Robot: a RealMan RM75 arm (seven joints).
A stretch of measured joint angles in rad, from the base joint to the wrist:
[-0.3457, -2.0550, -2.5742, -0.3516, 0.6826, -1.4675, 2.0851]
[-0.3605, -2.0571, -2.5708, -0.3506, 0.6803, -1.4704, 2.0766]
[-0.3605, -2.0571, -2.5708, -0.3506, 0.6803, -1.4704, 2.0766]
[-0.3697, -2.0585, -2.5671, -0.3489, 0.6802, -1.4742, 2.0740]
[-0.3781, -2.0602, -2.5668, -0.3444, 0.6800, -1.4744, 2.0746]
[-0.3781, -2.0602, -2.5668, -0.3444, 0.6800, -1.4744, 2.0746]
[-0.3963, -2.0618, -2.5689, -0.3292, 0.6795, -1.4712, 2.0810]
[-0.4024, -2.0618, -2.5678, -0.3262, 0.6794, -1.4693, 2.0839]
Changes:
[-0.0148, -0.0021, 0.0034, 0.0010, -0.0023, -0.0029, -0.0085]
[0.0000, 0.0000, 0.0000, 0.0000, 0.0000, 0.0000, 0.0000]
[-0.0092, -0.0014, 0.0037, 0.0017, -0.0001, -0.0038, -0.0026]
[-0.0084, -0.0017, 0.0003, 0.0045, -0.0002, -0.0002, 0.0006]
[0.0000, 0.0000, 0.0000, 0.0000, 0.0000, 0.0000, 0.0000]
[-0.0182, -0.0016, -0.0021, 0.0152, -0.0005, 0.0032, 0.0064]
[-0.0061, 0.0000, 0.0011, 0.0030, -0.0001, 0.0019, 0.0029]

